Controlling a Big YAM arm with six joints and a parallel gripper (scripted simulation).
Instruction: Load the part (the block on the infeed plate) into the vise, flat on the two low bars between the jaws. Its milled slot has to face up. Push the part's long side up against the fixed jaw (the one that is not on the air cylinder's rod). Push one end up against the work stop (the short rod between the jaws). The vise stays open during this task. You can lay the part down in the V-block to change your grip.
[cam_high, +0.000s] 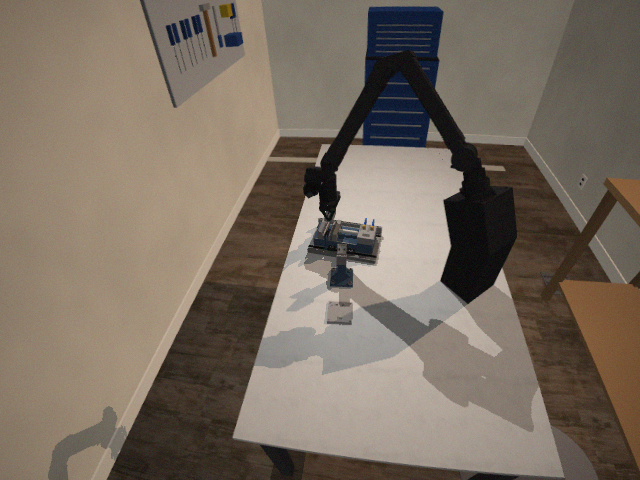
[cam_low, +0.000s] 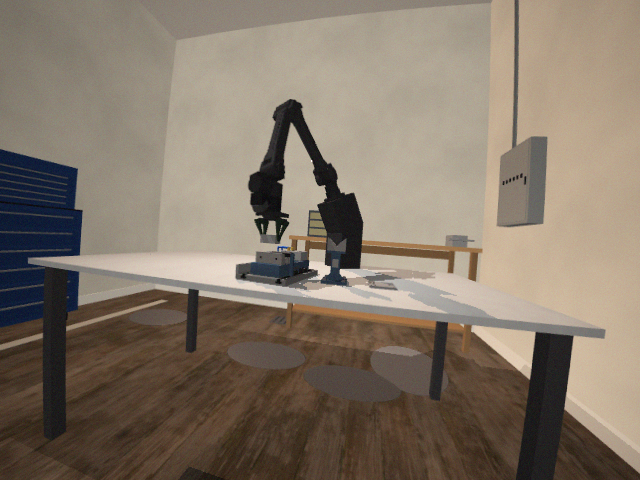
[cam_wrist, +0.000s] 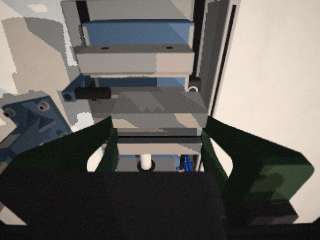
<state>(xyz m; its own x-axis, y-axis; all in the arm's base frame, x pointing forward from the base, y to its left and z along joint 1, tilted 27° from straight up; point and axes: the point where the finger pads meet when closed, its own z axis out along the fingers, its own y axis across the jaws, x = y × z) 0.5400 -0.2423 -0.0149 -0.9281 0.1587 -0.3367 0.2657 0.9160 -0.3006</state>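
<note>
Now: the part right at my hand. The rest, counted from my hand: moving jaw 3 cm behind, 3 cm to the left, 6 cm below; then fixed jaw 4 cm ahead, 1 cm to the left, 6 cm below; then work stop rod 2 cm ahead, 6 cm to the left, 5 cm below.
</note>
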